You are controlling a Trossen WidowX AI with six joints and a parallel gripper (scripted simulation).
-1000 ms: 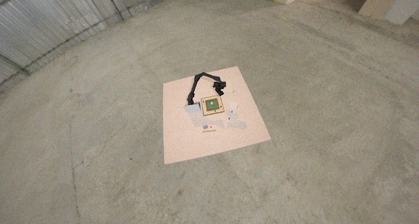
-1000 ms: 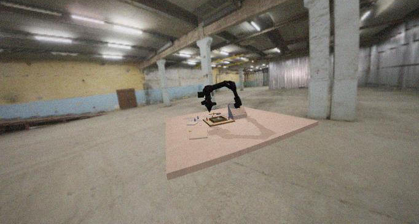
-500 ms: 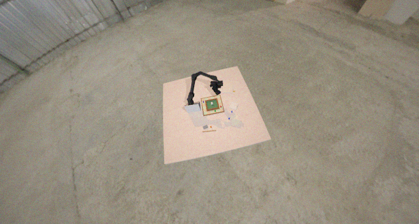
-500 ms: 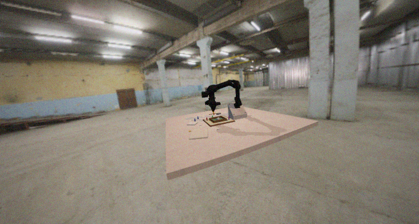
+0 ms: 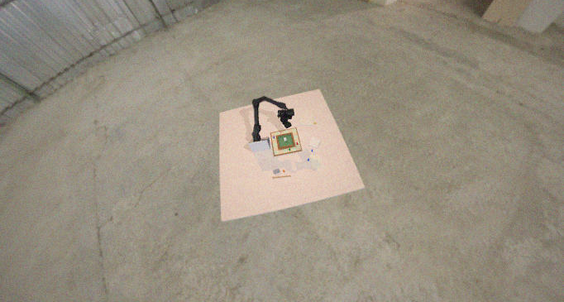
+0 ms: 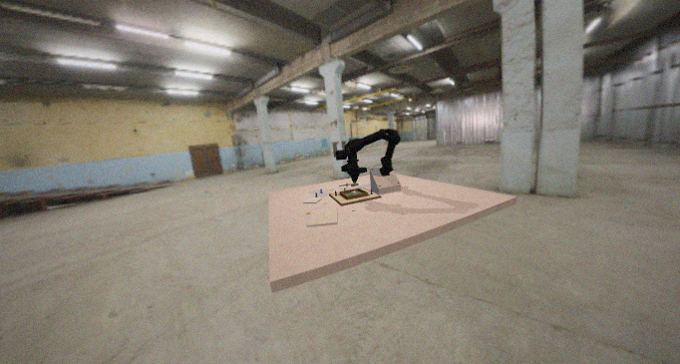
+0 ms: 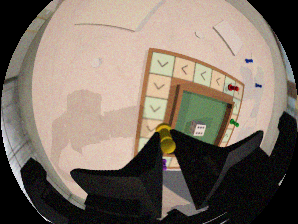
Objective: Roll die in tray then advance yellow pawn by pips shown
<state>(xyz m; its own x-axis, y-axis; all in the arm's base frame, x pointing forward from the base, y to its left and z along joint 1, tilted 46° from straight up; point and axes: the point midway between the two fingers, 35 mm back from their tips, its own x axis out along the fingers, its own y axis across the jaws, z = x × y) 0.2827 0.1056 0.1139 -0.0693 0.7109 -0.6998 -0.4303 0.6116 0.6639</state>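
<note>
Now: gripper tip 100 mm to the left of the white die, 100 mm above it and 20 mm past it. Also, from my gripper tip: red pawn: 170 mm to the right, 100 mm below, 100 mm ahead; green felt tray: 120 mm below, 110 mm to the right, 10 mm behind; yellow pawn: 10 mm above.
</note>
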